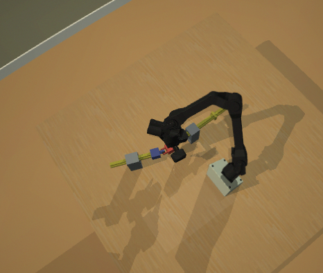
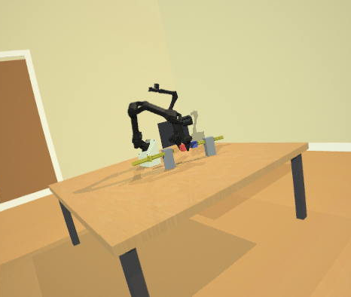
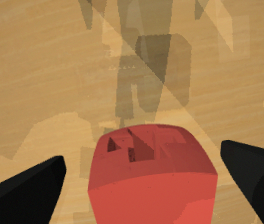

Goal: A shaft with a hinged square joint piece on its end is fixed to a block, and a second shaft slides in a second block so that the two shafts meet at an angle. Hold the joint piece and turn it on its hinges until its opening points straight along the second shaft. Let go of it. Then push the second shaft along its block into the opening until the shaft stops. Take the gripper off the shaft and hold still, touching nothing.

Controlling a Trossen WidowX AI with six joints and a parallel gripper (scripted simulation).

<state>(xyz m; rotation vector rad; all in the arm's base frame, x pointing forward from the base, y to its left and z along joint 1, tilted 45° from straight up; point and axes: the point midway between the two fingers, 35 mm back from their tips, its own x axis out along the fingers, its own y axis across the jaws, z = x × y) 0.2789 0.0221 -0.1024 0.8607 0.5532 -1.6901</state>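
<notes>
The red joint piece lies 2 cm above my gripper tip.
</notes>
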